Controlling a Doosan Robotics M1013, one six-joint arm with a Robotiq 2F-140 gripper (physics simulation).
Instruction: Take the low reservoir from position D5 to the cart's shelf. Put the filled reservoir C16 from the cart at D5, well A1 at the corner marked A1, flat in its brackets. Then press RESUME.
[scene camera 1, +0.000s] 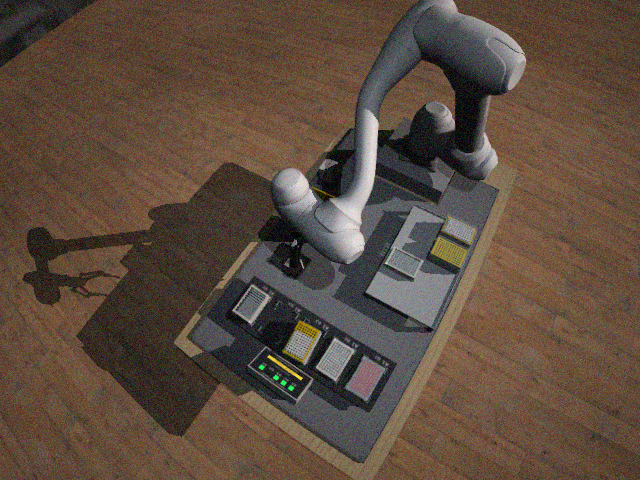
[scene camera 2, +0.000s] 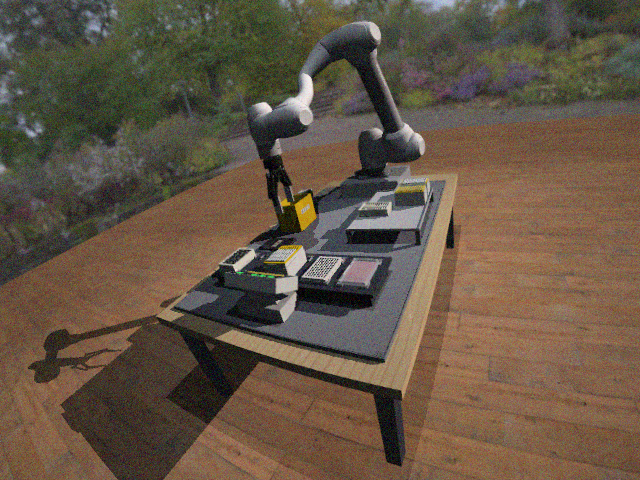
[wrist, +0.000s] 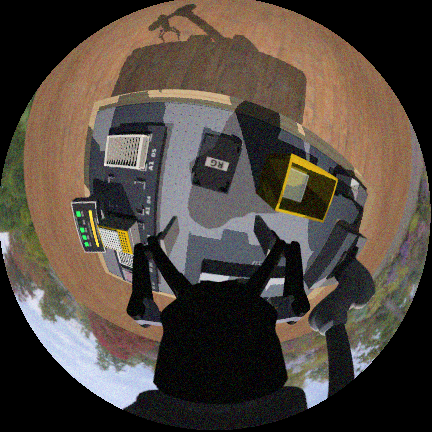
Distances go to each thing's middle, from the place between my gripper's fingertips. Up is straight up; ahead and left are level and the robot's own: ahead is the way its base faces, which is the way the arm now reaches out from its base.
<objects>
Right now the grey cart shelf (scene camera 1: 424, 298) is 40 cm to the left of my hand, 20 cm behind it and 11 cm below it.
</objects>
